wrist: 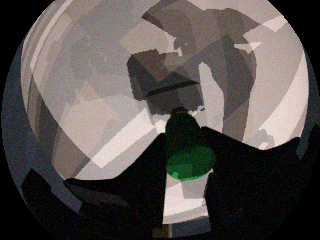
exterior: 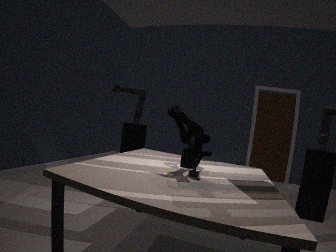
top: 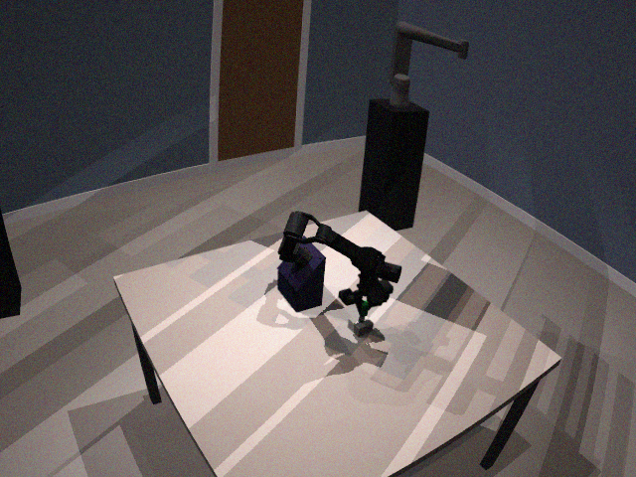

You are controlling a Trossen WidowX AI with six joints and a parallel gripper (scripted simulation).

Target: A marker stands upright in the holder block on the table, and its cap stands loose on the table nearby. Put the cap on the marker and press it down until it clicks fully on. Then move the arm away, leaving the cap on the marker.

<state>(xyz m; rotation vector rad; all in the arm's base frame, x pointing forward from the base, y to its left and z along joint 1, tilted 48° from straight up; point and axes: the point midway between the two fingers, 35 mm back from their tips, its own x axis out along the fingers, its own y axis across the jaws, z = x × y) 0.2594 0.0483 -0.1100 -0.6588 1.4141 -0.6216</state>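
Right now the grey holder block is 60 mm below my gripper tip. The rest, counted from my gripper tip: green cap 10 mm above.
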